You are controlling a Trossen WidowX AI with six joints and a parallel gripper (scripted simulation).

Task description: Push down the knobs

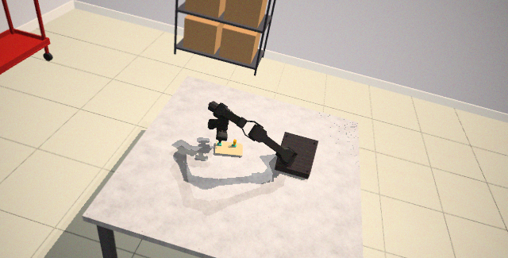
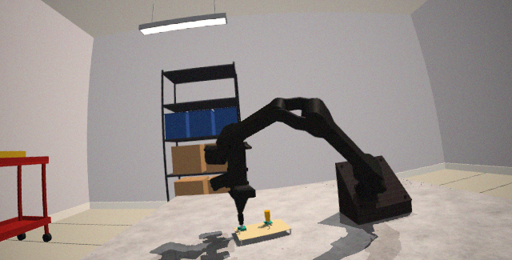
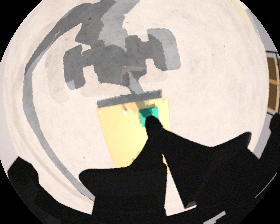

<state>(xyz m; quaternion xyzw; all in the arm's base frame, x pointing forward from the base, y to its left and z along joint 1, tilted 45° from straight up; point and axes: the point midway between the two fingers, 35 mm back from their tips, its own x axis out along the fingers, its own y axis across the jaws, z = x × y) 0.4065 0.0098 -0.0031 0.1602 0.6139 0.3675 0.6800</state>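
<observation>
My gripper tip is 2 cm above the black knob. Round my gripper tip: orange knob: 8 cm behind, 3 cm to the right, 2 cm below.
</observation>
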